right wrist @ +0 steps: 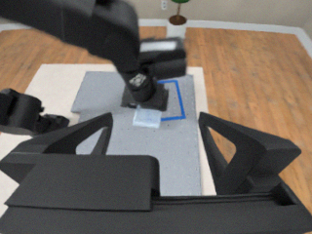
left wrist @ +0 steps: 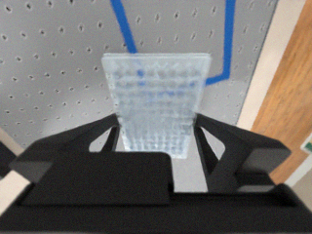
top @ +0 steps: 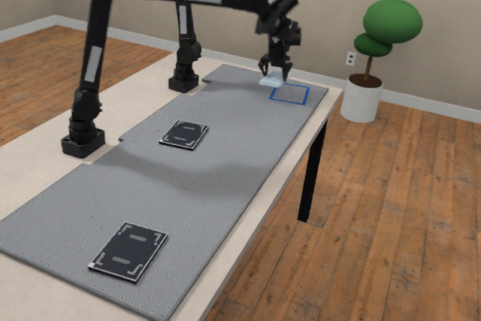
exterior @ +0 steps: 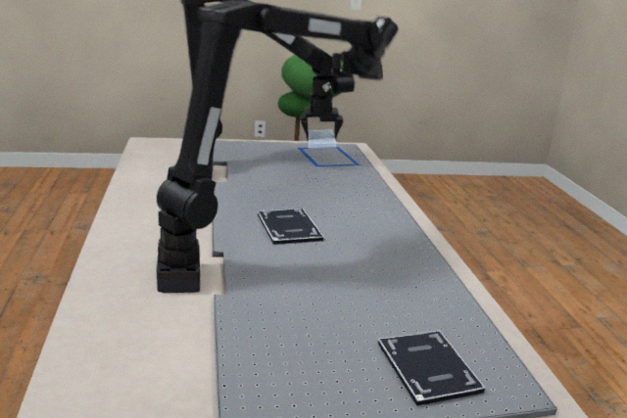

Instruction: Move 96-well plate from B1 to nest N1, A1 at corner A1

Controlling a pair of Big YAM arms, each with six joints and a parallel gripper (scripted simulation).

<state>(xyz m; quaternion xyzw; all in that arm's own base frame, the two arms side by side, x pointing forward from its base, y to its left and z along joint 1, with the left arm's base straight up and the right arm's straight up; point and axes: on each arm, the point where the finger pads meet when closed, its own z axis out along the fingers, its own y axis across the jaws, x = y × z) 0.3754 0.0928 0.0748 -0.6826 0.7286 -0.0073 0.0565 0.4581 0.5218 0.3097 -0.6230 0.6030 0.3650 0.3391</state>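
Observation:
The clear 96-well plate is 4 cm behind my right hand, 14 cm to the left of it and 24 cm below it.

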